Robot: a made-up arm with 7 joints.
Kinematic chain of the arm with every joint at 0, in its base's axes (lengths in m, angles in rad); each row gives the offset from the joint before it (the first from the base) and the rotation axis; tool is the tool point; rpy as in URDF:
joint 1: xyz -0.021 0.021 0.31 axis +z
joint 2: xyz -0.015 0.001 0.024 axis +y
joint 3: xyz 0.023 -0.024 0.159 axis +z
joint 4: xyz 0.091 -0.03 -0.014 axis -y
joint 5: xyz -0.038 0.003 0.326 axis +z
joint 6: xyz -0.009 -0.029 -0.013 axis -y
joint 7: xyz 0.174 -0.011 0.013 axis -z
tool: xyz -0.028 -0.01 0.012 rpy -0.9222 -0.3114 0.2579
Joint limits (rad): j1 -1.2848..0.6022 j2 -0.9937..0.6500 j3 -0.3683..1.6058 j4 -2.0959..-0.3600 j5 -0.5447..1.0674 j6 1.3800..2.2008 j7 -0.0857..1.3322
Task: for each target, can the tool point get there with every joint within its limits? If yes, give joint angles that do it. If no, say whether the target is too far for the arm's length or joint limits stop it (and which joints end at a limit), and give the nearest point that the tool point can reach.
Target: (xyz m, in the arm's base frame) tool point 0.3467 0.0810 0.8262
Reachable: yes | joints -0.9425 -0.2377 1.0828 -1.1816 0.2549 2.0853 1.1323
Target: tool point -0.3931 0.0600 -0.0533
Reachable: no: joint limits stop it (at a limit: joint 1, joint 2, joint 3, joint 4, joint 5, joint 6, joint 7) | nearest point -0.3019 0.3945 0.2233 | short by 0.444 m
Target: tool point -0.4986 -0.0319 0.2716
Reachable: no: joint limits stop it (at a limit: joint 1, joint 2, joint 3, joint 5, joint 6, joint 7) | nearest point -0.5786 0.1131 0.5717 | short by 0.343 m
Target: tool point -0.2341 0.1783 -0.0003
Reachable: no: joint limits stop it (at a limit: joint 1, joint 2, joint 4, joint 5, joint 6, joint 7) | nearest point -0.1730 0.4330 0.1260 | short by 0.291 m
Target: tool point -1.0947 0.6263 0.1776
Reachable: no: too far | nearest point -0.4958 0.3324 0.4612 | short by 0.725 m
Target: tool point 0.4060 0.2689 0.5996
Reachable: yes | joints -0.6131 -0.5904 1.0709 -1.8118 0.0338 1.5364 1.2155
